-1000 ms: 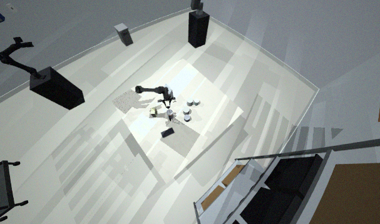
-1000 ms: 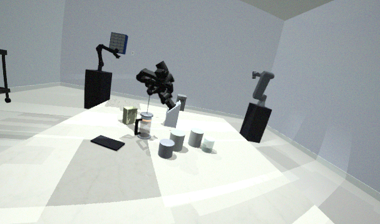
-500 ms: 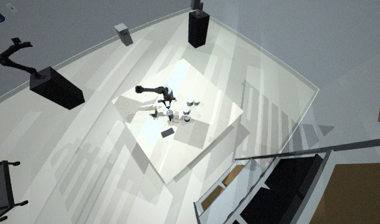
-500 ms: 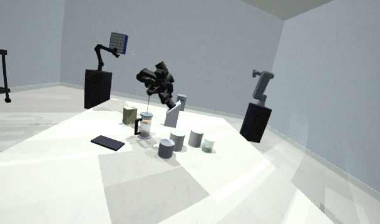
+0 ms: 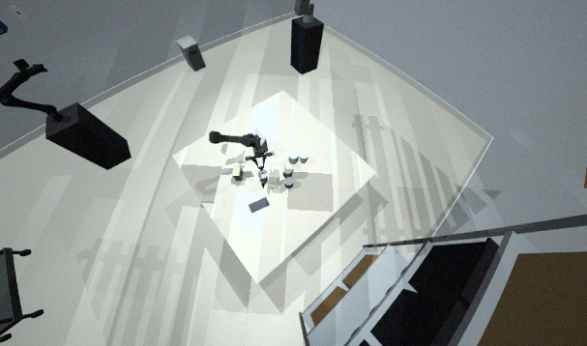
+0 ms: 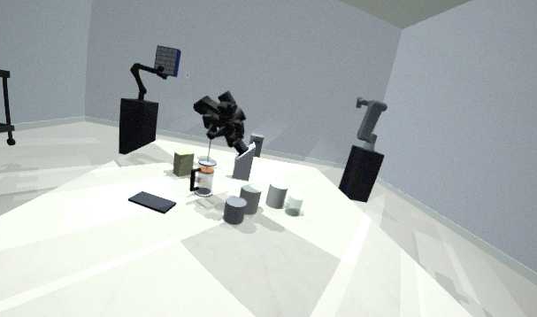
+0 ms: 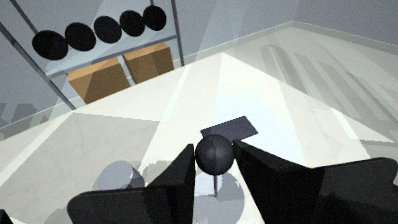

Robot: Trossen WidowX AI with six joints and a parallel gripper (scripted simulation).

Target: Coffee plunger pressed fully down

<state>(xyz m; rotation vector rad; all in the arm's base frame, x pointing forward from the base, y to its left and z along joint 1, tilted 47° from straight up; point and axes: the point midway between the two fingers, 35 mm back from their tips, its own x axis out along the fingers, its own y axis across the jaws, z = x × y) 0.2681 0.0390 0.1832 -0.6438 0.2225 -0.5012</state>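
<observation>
My gripper tip is now 10 mm to the left of the coffee press and 130 mm above it. From my gripper tip the other things lie so: flat black slab: 140 mm ahead, 140 mm to the right, 240 mm below.
</observation>
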